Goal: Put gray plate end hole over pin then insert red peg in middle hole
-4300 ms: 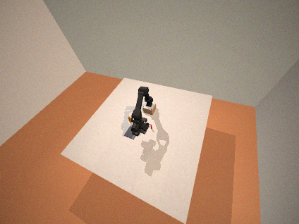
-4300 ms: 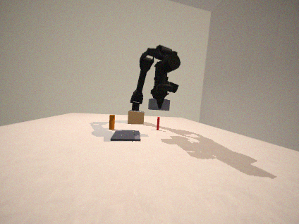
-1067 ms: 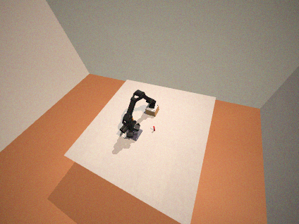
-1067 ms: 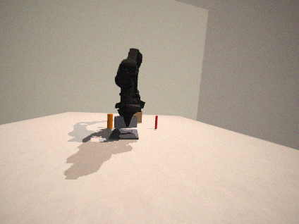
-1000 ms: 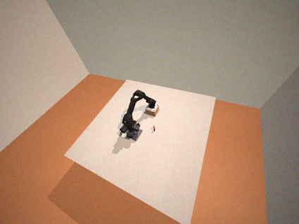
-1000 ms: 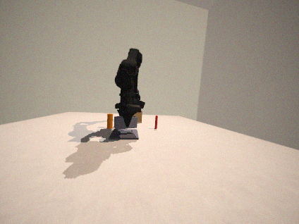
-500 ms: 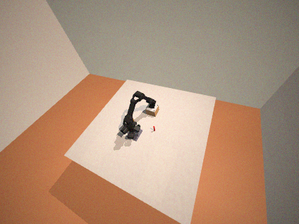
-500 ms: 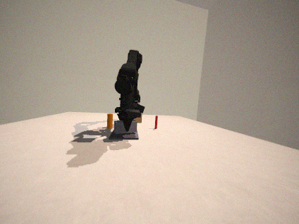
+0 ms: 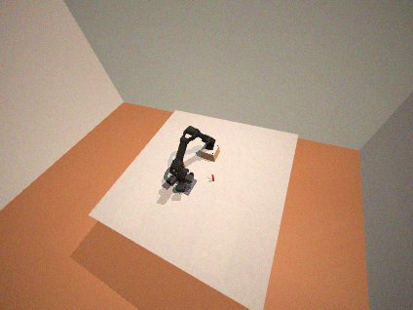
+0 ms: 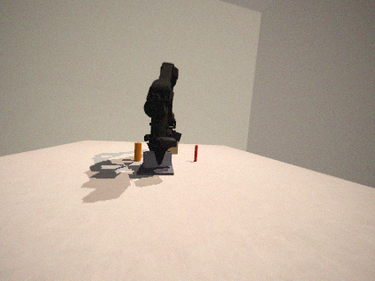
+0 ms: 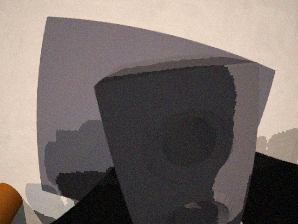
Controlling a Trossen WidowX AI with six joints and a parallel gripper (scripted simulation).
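My gripper tip is 3 cm below the gray plate. Also, from my gripper tip: base (1 cm behind, 2 cm to the left, 2 cm below); then red peg (9 cm behind, 20 cm to the left, 2 cm above); then orange cylinder (14 cm behind, 6 cm to the right, 2 cm above).
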